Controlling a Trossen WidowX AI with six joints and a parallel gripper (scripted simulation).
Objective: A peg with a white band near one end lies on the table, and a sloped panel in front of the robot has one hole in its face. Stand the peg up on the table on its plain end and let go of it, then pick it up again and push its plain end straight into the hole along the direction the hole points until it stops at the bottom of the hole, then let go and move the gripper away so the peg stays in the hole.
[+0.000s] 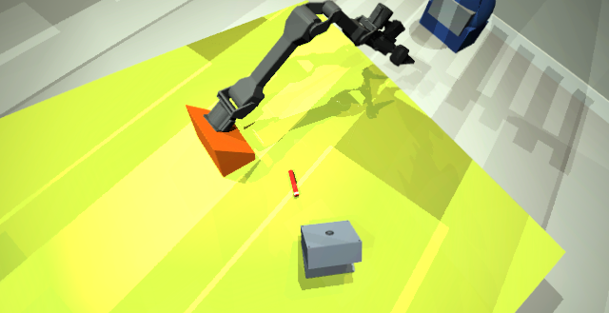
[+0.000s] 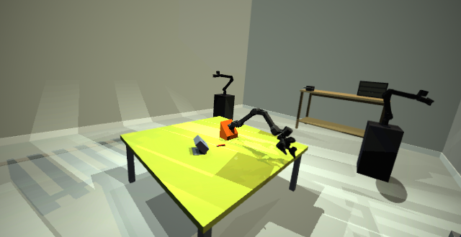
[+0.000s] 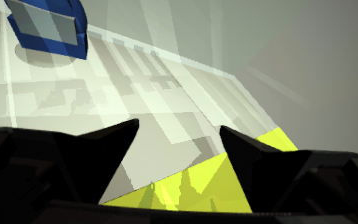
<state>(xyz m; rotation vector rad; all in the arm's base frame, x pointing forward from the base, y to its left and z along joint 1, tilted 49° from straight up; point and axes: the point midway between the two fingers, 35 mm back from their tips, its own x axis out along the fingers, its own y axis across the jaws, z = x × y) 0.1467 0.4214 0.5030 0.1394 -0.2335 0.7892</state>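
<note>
Right now my gripper tip is 600 mm to the left of the red peg, 90 mm short of it and 90 mm above it. The rest, counted from my gripper tip: grey sloped panel 650 mm to the right, 270 mm ahead, 30 mm below.
</note>
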